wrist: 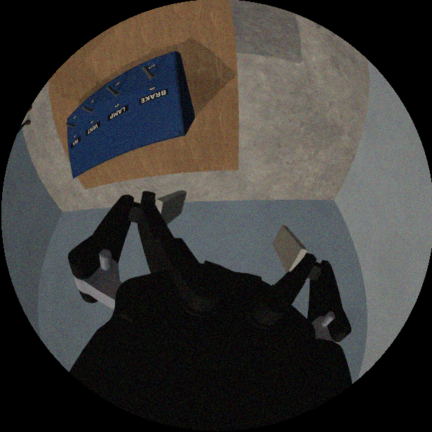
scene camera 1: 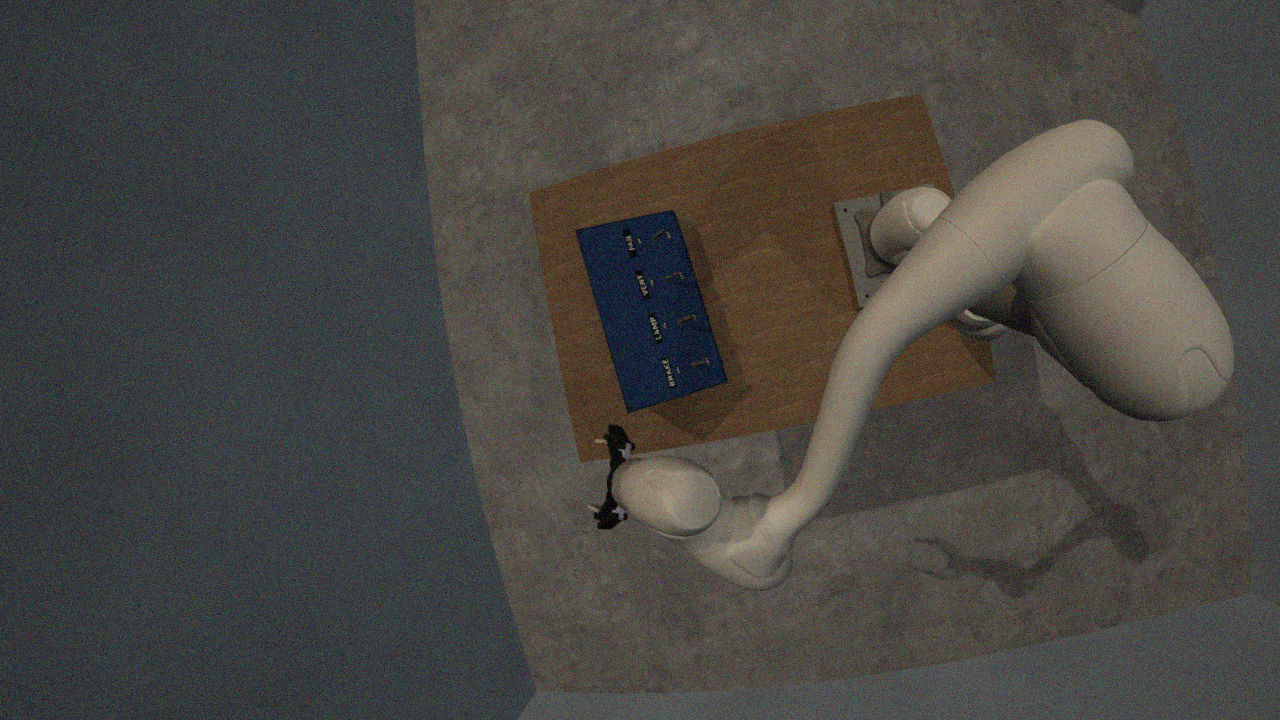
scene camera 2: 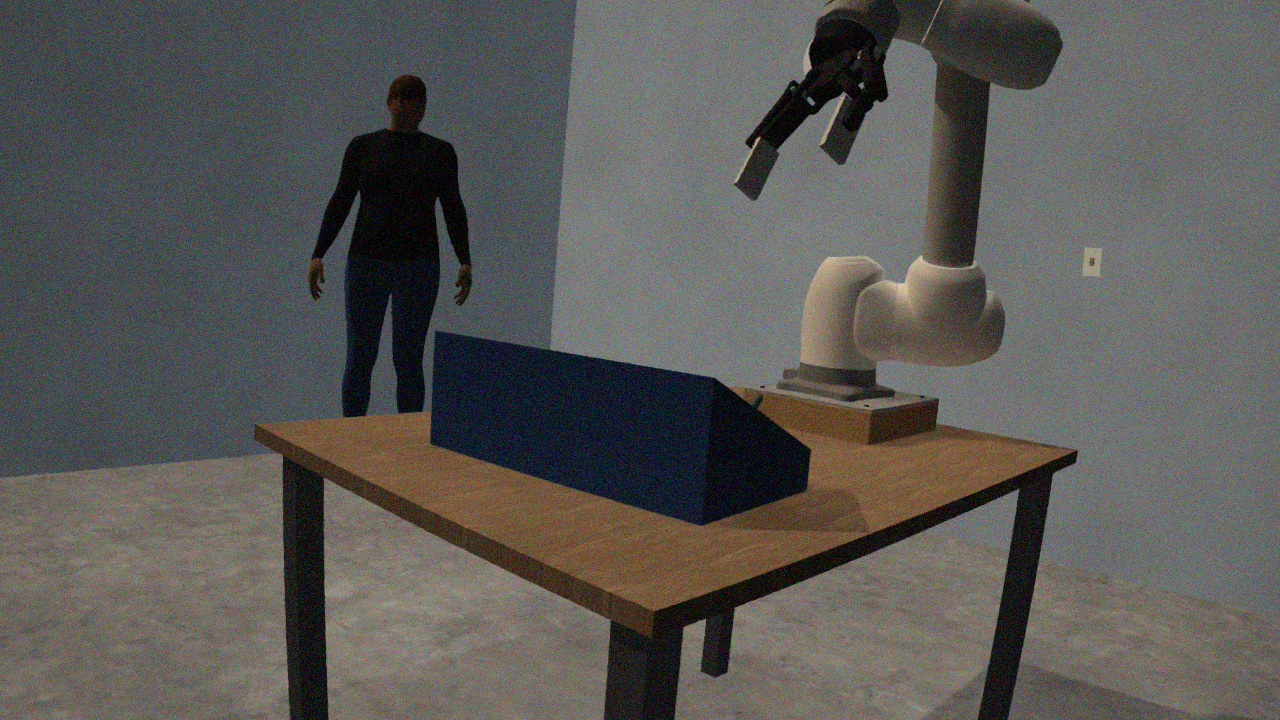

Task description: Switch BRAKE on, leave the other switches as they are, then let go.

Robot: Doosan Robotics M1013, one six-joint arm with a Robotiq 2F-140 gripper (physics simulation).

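Where they show: gripper, fingertip midpoint: (scene camera 1: 597, 473) (scene camera 2: 786, 174); arm's base, origin of the base link: (scene camera 2: 835, 392).
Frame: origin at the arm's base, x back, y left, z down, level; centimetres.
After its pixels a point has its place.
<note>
The blue sloped switch box (scene camera 1: 613, 313) @(y 8.7, x -76.0, z -9.4 cm) (scene camera 2: 572, 420) @(y 13.7, x -78.7, z -2.3 cm) (wrist: 135, 127) sits on the table. The BRAKE switch (scene camera 1: 700, 362) @(y 24.4, x -56.1, z -5.6 cm) (wrist: 149, 73) is at one end of its row, above the BRAKE label (wrist: 153, 96) in the wrist view. Its small dark lever shows nearer the OFF mark than the ON mark. The LAMP (scene camera 1: 686, 318) @(y 12.7, x -58.0, z -5.4 cm) (wrist: 113, 90), VENT (scene camera 1: 674, 275) @(y 1.1, x -59.4, z -5.5 cm) (wrist: 88, 106) and FAN (scene camera 1: 660, 234) @(y -10.5, x -61.3, z -5.2 cm) (wrist: 71, 123) levers look alike. The switches are hidden in scene camera 2, apart from part of one lever. My gripper (scene camera 1: 596, 474) @(y 43.9, x -77.9, z -33.1 cm) (scene camera 2: 796, 154) @(y 43.9, x -77.9, z -33.1 cm) (wrist: 231, 218) is open and empty, high and apart from the box, beyond its BRAKE end.
The wooden table (scene camera 1: 769, 358) @(y 26.3, x -37.9, z 6.6 cm) (scene camera 2: 537, 537) @(y 28.4, x -94.5, z 6.6 cm) (wrist: 210, 155) carries the box and the arm's base plate (scene camera 1: 850, 259) @(y 3.4, x -12.4, z 0.1 cm) (scene camera 2: 904, 400) @(y 12.8, x 5.8, z -0.1 cm). The arm (scene camera 1: 859, 376) @(y 27.4, x -33.1, z -70.1 cm) (scene camera 2: 957, 170) @(y 23.6, x -1.2, z -44.6 cm) reaches out past the table's side. A person (scene camera 2: 398, 197) stands behind the table in scene camera 2.
</note>
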